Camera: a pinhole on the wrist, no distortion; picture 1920 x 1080 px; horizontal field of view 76.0 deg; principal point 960.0 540.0 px. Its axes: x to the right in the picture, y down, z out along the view. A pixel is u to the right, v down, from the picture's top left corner.
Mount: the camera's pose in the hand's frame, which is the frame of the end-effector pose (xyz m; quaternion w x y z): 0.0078 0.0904 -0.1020 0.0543 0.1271 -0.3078 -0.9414
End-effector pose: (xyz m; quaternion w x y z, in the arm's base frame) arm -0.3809 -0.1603 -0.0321 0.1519 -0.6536 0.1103 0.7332
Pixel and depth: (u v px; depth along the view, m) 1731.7 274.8 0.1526
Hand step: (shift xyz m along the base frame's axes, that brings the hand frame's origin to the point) -0.0348 -0.1909 0.1162
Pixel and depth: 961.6 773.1 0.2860
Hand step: -0.2108 -0.1442 0.0795
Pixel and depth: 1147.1 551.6 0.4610
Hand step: -0.3310 -0.2377 0.2012
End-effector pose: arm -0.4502 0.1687 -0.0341 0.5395 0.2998 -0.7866 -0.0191
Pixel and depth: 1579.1 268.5 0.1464
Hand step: -0.0398 0.2101 -0.0119
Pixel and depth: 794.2 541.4 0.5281
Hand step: -0.4437 0.2673 -0.0499
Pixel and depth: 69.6 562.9 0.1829
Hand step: -0.1772 0.1137 0.1185
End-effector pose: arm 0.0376 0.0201 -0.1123 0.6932 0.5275 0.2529 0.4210
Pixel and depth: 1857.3 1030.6 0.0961
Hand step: -0.0911 -0.0535 0.0817
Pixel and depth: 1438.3 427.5 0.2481
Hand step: -0.1069 -0.1397 0.2226
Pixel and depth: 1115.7 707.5 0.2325
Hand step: -0.0307 -0.1013 0.2016
